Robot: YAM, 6 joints.
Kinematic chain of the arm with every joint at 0, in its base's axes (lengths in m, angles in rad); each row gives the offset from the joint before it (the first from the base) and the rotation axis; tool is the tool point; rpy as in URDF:
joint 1: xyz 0 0 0.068 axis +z
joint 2: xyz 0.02 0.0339 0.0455 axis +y
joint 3: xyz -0.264 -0.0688 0 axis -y
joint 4: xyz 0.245 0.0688 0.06 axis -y
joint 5: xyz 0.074 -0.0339 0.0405 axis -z
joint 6: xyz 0.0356 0 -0.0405 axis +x
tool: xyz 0 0 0 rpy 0 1.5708 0
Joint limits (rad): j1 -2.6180..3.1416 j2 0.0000..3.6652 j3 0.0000..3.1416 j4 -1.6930..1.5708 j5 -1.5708..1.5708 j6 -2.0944..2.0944
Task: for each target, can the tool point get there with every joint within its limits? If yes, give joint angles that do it. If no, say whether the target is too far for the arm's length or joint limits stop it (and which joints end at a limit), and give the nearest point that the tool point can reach.
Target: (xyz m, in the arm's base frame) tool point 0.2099 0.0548 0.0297
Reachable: yes | joints 0.1234 1.9312 0.4720 0.0473 -0.9320 -1.2092
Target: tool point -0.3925 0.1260 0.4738
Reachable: yes | joints -0.3935 0.4646 2.2567 1.1561 1.2849 0.2218
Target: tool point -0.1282 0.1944 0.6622
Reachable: yes | joints 2.1257 1.5404 2.2572 0.0890 -0.1840 0.9170
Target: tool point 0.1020 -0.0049 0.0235
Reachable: yes | joints 0.1497 1.9680 0.3089 -0.5329 0.5976 -0.5297
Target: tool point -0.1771 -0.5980 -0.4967
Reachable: no: too far | nearest point -0.1340 -0.4525 -0.3032 | short by 0.246 m
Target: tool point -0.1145 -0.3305 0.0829
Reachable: yes | joints -1.8991 2.2908 1.4832 -1.3106 0.0524 1.5124
